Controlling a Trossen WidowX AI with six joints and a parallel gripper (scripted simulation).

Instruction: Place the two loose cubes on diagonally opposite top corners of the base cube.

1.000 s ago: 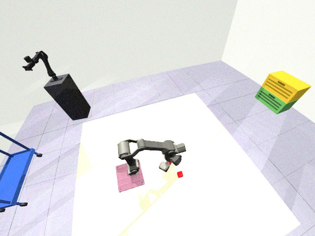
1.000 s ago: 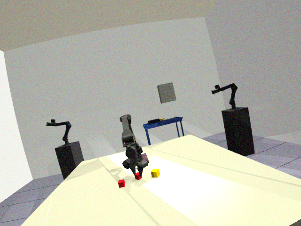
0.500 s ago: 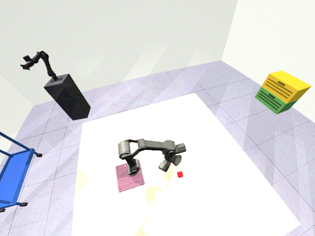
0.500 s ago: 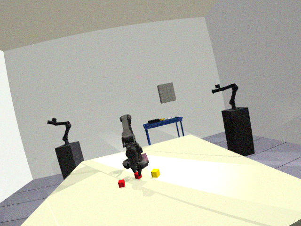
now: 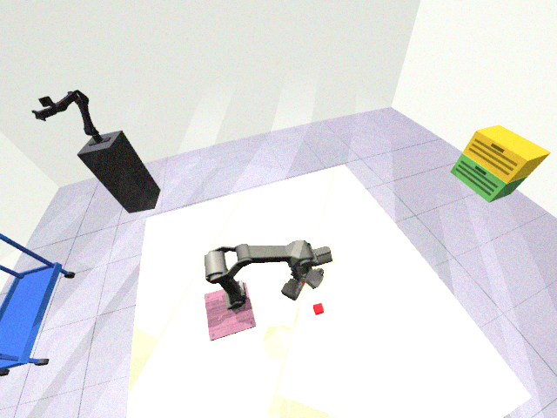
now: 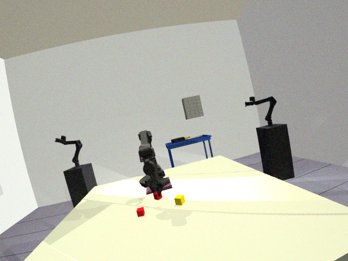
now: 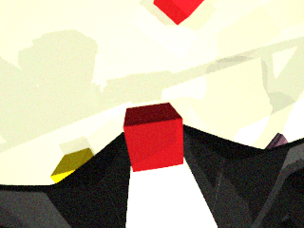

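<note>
Now: the yellow base cube 110 mm to the left of my gripper tip, 50 mm below it and 10 mm ahead of it.
</note>
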